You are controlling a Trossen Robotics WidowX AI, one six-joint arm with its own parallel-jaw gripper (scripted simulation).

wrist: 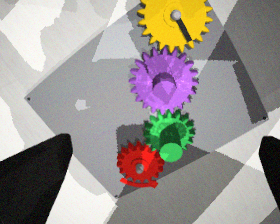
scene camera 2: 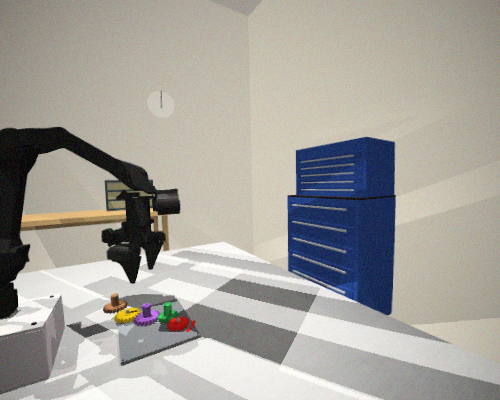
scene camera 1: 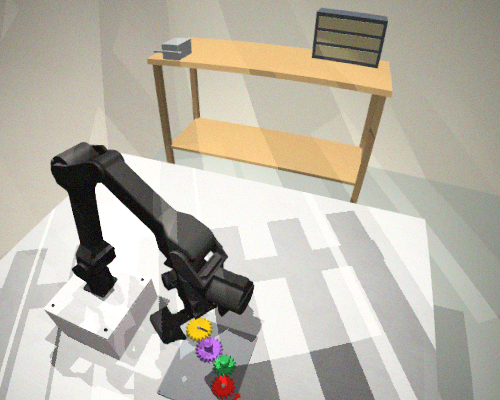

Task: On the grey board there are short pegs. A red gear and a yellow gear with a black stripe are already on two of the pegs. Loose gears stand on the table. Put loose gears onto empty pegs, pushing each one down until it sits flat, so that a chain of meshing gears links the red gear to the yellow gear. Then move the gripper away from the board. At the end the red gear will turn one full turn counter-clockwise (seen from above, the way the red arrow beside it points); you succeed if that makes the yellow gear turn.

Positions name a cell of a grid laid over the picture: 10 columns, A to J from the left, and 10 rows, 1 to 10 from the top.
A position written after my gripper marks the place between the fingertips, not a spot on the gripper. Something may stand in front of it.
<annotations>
my gripper: wrist F7; scene camera 2 C7; scene camera 1 E9
</annotations>
